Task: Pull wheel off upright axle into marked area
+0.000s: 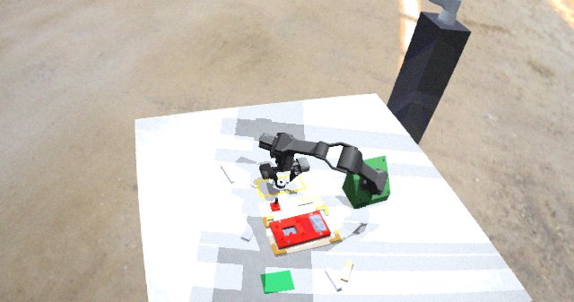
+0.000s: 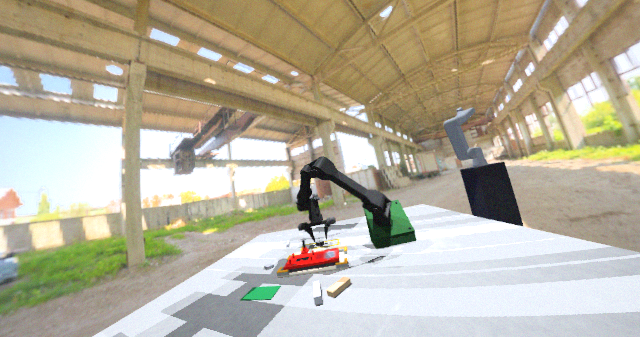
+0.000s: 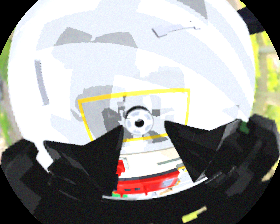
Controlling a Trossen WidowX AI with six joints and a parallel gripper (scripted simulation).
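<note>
The wheel is 1 cm ahead of my gripper tip and 1 cm below it. The rest, counted from my gripper tip: tan block (13 cm behind, 41 cm to the left, 1 cm below); then upright axle (5 cm ahead, 11 cm to the left, 2 cm above).
</note>
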